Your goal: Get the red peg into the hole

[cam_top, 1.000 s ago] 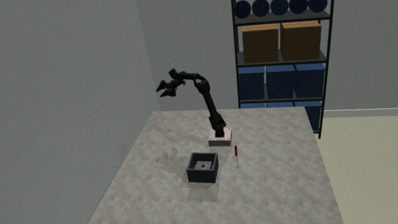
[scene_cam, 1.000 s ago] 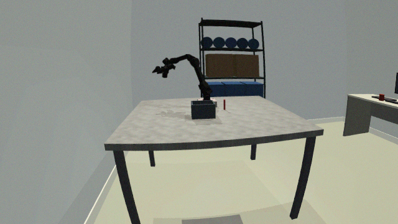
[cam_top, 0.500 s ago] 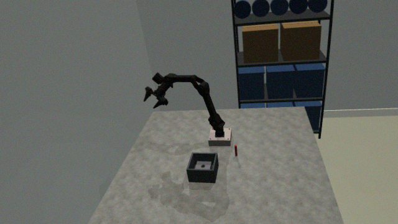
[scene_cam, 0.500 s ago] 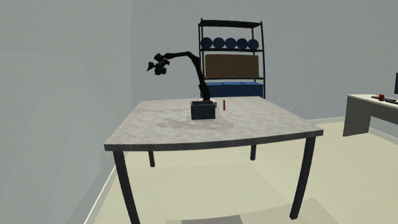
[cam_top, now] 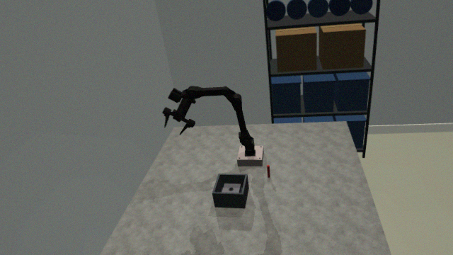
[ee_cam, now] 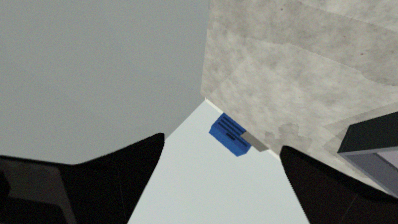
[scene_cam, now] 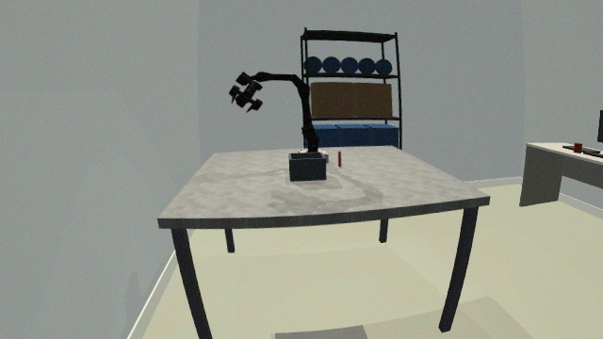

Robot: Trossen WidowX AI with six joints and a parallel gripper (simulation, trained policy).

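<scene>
Right now my gripper tip is 510 mm to the right of the red peg, 290 mm above it and 20 mm short of it. Also, from my gripper tip: dark box (310 mm to the left, 310 mm below, 180 mm ahead); then grey plate (310 mm to the left, 290 mm below, 180 mm ahead).
</scene>
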